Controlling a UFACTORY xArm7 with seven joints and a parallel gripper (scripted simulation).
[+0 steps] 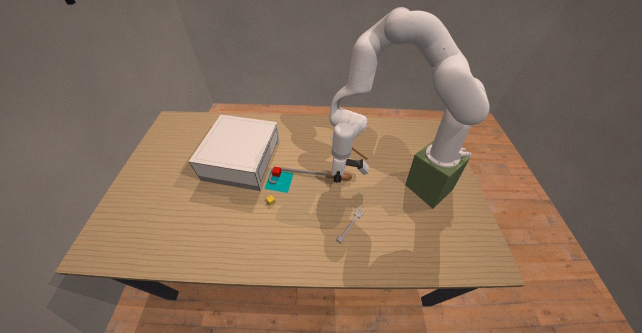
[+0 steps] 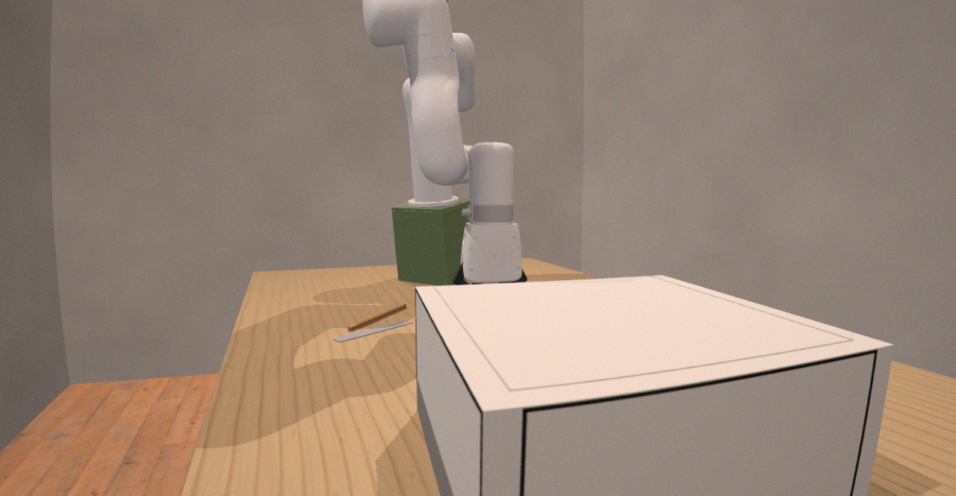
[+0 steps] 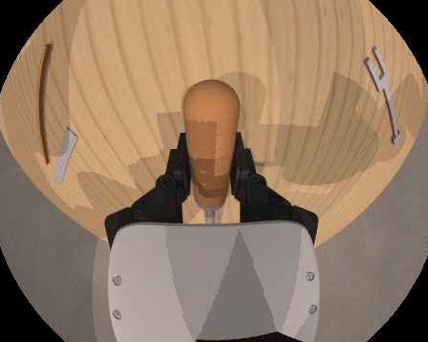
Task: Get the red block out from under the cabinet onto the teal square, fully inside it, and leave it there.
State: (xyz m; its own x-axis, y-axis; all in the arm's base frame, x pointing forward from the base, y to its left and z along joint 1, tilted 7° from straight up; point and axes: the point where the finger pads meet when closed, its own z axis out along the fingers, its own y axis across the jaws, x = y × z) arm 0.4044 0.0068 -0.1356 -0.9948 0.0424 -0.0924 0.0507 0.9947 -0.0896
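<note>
The hook tool is 12 cm ahead of my hand, 3 cm to the left of it and 1 cm below it. Round my hand: grey strip (20 cm to the right, 2 cm below, 1 cm ahead); then grey fork (21 cm to the left, 7 cm behind, 2 cm below); then thin wooden stick (19 cm to the right, 7 cm behind, 2 cm below).
</note>
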